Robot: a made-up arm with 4 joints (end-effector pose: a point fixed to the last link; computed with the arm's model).
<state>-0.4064 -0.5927 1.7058 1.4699</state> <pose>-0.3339 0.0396 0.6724 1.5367 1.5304 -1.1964</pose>
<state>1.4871 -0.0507 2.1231 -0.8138</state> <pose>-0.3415 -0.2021 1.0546 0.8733 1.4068 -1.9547</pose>
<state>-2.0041 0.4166 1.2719 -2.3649</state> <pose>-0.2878 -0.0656 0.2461 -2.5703 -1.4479 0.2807</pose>
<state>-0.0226 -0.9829 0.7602 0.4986</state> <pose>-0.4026 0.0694 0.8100 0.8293 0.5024 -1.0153</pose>
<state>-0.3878 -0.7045 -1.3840 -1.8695</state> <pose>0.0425 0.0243 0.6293 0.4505 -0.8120 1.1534</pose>
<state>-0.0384 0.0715 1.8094 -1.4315</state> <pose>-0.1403 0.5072 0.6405 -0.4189 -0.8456 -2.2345</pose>
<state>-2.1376 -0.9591 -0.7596 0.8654</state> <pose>0.0899 0.1983 0.1211 -2.5978 0.5233 -1.4401</pose>
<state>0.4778 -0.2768 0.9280 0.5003</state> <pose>-0.2603 -0.1125 0.9203 0.8722 1.3723 -0.9936</pose>
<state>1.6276 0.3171 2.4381 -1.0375</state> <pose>-0.2326 -0.1495 1.1024 0.2166 1.2102 -1.9992</pose>
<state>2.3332 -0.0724 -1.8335 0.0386</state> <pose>-0.0229 -0.5213 0.6212 0.9636 -1.3842 1.2198</pose>
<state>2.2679 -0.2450 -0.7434 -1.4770</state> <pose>-0.1240 -0.0726 0.5046 2.8633 -1.0286 0.2659</pose>
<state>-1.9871 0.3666 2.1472 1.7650</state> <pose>-0.1406 0.2252 0.3815 1.6521 -0.5955 -2.2878</pose>
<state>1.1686 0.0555 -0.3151 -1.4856</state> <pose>-0.2579 -0.0948 0.5963 1.6560 -0.5140 -0.0910</pose>
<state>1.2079 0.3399 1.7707 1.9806</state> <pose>-0.2516 -0.1631 0.5571 -0.5977 -2.5122 -0.4412</pose>
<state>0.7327 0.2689 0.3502 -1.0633</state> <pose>-0.3478 -0.0421 0.8395 0.7911 0.1350 -0.7251</pose>
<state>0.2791 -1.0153 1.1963 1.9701</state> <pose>-0.1544 -0.1191 0.5977 1.0242 1.9768 0.1697</pose>
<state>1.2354 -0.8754 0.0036 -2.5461</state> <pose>-0.0594 0.1171 0.6626 -1.6394 2.2092 1.1547</pose>
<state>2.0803 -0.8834 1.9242 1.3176</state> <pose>-0.3766 -0.0530 0.4102 -1.3421 -1.6778 -1.5002</pose>
